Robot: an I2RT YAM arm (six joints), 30 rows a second.
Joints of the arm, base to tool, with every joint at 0 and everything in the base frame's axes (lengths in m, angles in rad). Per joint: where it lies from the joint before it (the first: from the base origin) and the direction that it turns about. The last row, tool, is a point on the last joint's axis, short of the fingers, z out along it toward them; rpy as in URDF.
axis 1: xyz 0 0 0.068 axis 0 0 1
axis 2: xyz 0.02 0.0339 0.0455 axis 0 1 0
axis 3: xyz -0.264 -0.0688 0 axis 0 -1 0
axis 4: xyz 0.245 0.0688 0.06 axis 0 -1 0
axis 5: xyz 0.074 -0.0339 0.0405 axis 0 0 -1
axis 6: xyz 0.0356 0 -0.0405 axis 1 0 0
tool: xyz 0 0 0 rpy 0 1.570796 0
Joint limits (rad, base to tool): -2.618..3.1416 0..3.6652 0..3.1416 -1.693..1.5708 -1.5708..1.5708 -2.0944..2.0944
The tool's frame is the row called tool.
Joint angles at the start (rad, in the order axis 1, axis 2, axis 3, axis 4, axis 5, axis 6):
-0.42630, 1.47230, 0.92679, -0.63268, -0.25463, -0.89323
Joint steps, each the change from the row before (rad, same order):
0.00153, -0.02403, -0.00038, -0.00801, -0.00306, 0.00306
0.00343, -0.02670, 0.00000, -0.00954, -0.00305, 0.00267
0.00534, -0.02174, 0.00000, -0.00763, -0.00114, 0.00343
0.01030, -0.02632, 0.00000, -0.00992, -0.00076, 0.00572
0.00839, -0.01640, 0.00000, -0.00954, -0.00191, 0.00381
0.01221, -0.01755, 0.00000, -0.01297, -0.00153, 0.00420
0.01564, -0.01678, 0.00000, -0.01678, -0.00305, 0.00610
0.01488, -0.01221, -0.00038, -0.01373, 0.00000, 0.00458
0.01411, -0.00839, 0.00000, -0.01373, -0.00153, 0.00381
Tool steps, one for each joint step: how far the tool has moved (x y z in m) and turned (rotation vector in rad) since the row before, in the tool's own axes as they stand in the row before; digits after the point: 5 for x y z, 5 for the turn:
-0.00126, 0.00182, -0.00609, 0.00920, -0.01212, -0.00227
-0.00173, 0.00236, -0.00670, 0.00946, -0.01339, -0.00476
-0.00185, 0.00235, -0.00527, 0.00745, -0.01045, -0.00490
-0.00284, 0.00359, -0.00612, 0.00704, -0.01257, -0.00750
-0.00191, 0.00289, -0.00368, -0.00002, -0.00731, -0.00524
-0.00237, 0.00389, -0.00372, -0.00331, -0.00637, -0.00753
-0.00263, 0.00480, -0.00330, -0.00935, -0.00531, -0.00737
-0.00222, 0.00423, -0.00209, -0.00843, -0.00159, -0.00773
-0.00195, 0.00390, -0.00124, -0.01156, -0.00035, -0.00694

